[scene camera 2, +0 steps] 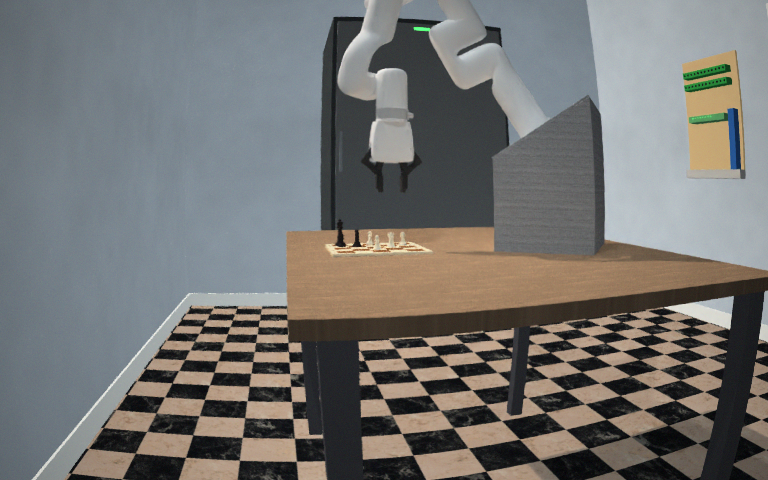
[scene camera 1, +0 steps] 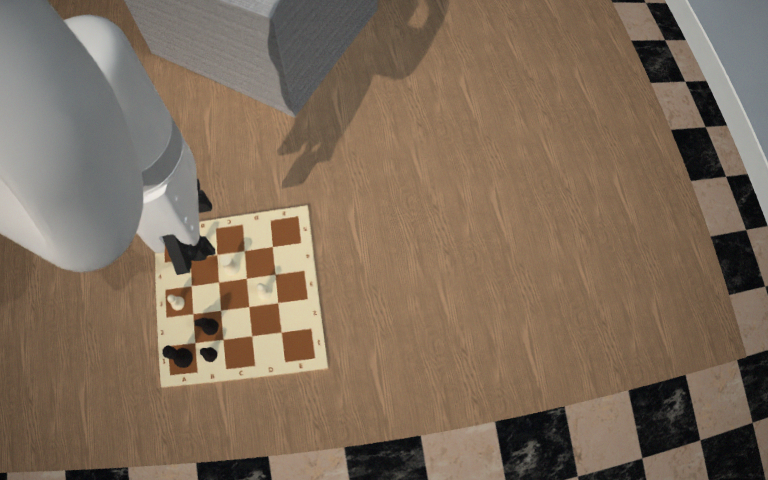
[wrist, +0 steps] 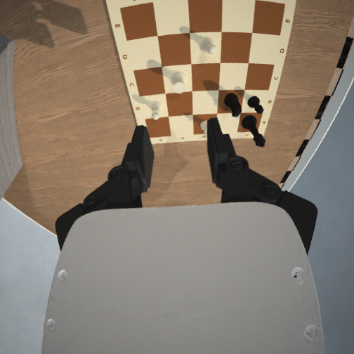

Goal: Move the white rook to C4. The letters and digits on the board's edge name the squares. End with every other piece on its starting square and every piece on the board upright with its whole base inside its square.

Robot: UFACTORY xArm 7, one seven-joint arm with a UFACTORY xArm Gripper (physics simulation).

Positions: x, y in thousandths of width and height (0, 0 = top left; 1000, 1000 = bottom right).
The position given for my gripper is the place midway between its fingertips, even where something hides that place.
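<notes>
A chessboard is here in the scene, at (scene camera 1: 370, 697), at (scene camera 2: 536, 518) and at (wrist: 708, 140). And there is my gripper (scene camera 1: 261, 484), which I also see at (scene camera 2: 510, 401) and, in my wrist view, at (wrist: 504, 386).
</notes>
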